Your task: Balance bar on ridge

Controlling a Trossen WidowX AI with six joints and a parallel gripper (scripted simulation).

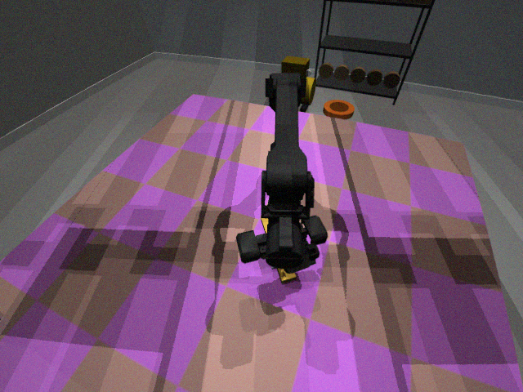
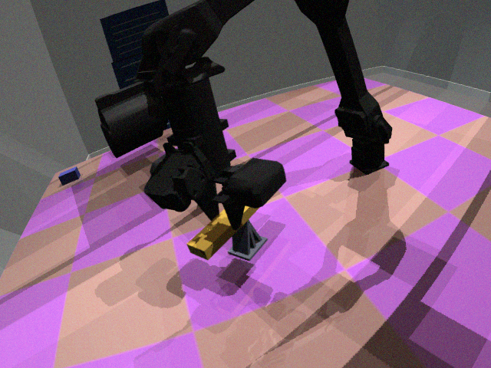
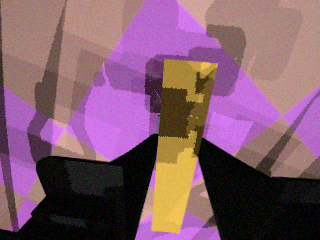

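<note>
Right now the yellow bar is 20 mm behind my gripper tip and 20 mm to the right of it. From my gripper tip the other things lie so: blue block: 410 mm ahead, 610 mm to the right, 50 mm below.
</note>
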